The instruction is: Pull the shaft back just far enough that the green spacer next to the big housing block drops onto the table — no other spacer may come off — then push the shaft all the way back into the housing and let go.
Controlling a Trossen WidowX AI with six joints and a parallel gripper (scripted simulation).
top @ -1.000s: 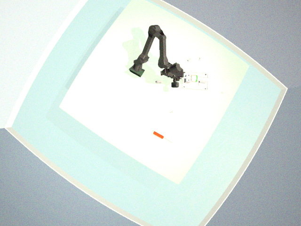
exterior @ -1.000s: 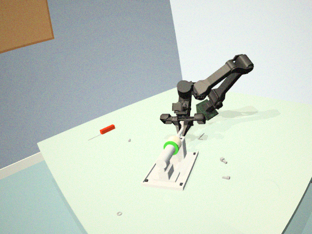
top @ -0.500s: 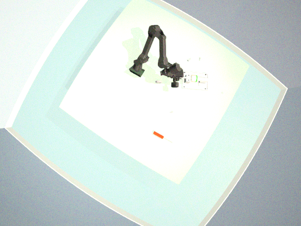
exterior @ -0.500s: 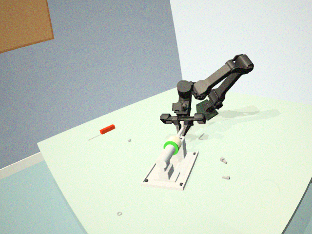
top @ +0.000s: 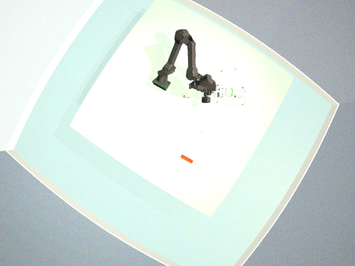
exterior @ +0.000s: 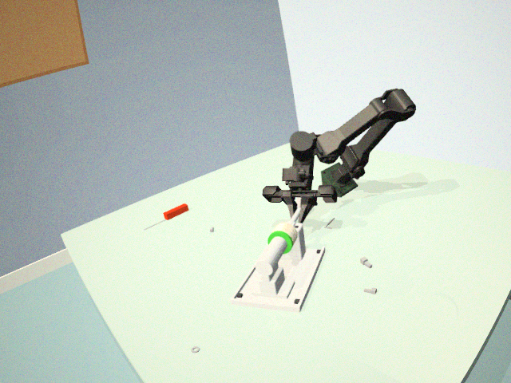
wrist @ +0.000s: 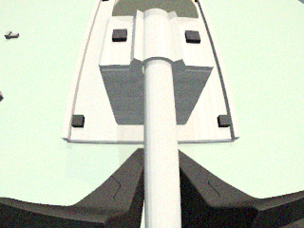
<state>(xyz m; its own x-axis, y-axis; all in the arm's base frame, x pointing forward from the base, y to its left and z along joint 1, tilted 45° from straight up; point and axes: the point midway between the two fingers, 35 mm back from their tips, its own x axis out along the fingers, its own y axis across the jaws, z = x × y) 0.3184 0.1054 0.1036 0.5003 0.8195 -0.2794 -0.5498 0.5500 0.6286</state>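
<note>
The shaft is 4 cm ahead of my gripper tip, 3 cm to the left of it and 2 cm above it. Round my gripper tip: green spacer (10 cm ahead, 7 cm to the left, 2 cm above); cream spacer (7 cm ahead, 5 cm to the left, 2 cm above).
</note>
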